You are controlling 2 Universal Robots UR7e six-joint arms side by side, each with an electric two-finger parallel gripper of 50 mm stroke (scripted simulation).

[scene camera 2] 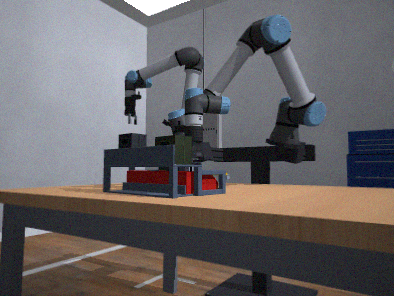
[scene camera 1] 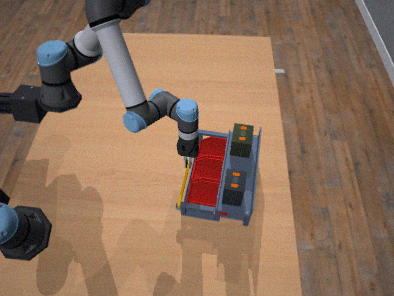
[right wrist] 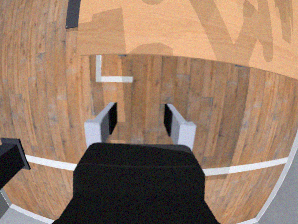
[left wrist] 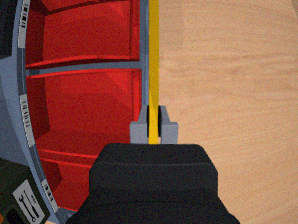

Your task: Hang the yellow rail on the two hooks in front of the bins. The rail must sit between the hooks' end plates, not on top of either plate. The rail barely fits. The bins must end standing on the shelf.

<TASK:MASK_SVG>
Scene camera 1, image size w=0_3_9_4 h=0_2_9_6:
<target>grey-blue shelf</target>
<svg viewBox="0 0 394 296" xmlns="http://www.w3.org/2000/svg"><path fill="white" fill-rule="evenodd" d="M262 127L260 127L258 135L253 135L249 158L230 155L233 132L230 130L228 133L198 129L198 146L200 140L203 139L203 135L227 139L216 207L186 202L196 160L194 158L184 202L181 201L180 208L177 207L177 202L175 206L176 210L181 210L181 215L219 221L220 217L243 221L243 226L249 225L254 209ZM227 169L247 172L241 207L222 204Z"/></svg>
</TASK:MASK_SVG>
